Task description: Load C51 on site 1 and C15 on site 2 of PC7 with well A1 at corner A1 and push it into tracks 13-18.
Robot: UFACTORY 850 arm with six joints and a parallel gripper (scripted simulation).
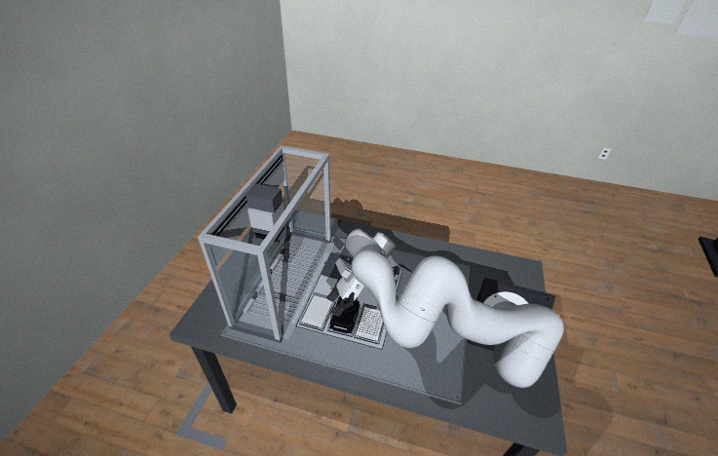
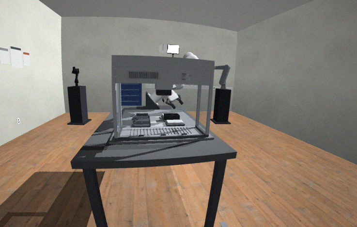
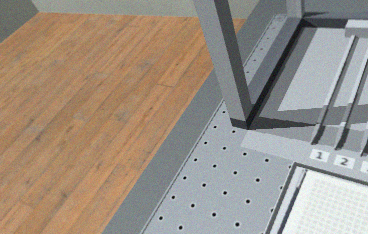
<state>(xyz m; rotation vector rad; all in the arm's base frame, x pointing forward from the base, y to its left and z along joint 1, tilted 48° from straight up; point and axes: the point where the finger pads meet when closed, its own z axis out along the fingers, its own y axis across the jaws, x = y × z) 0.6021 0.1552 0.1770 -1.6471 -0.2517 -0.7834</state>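
My hand is 13 cm past the white 96-well plate C15, 12 cm above it and 6 cm to the left of it. The rest, counted from my hand: nest S1: 13 cm below, 13 cm behind, 6 cm to the right; then black deep-well block C51: 11 cm below, 5 cm to the right, 2 cm behind; then nest S2: 13 cm below, 5 cm to the right, 2 cm behind.
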